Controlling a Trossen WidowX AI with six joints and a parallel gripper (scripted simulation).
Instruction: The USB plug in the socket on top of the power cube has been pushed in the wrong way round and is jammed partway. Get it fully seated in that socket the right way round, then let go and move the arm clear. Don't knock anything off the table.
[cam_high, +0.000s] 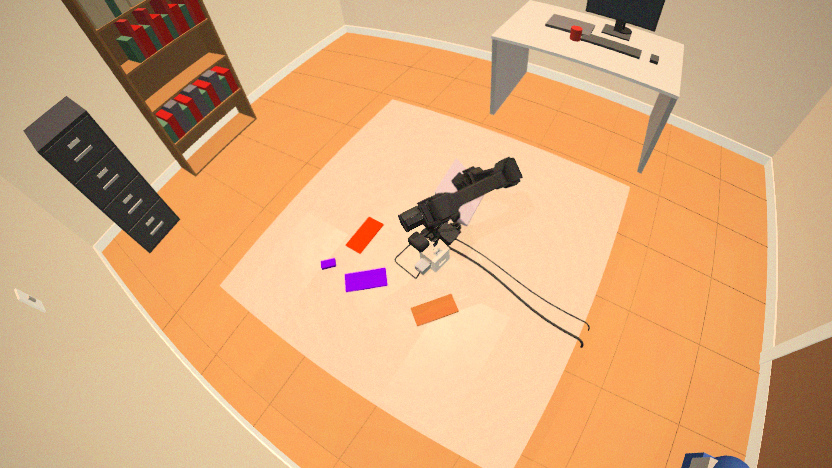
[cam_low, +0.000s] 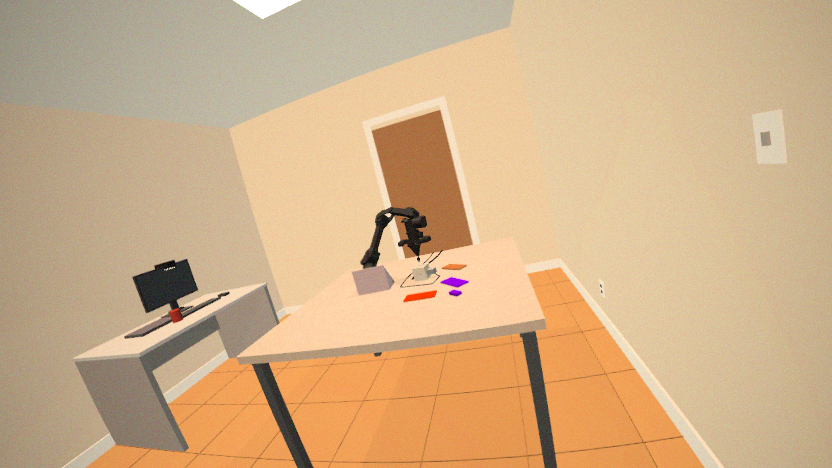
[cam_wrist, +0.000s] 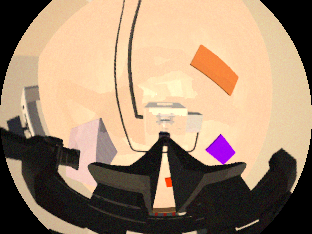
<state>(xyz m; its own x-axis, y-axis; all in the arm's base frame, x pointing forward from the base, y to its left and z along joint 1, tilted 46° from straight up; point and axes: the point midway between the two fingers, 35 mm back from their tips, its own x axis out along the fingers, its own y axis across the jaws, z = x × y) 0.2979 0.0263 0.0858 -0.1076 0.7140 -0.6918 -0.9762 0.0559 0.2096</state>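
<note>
Now: the USB plug 20 mm below my gripper tip.
</note>
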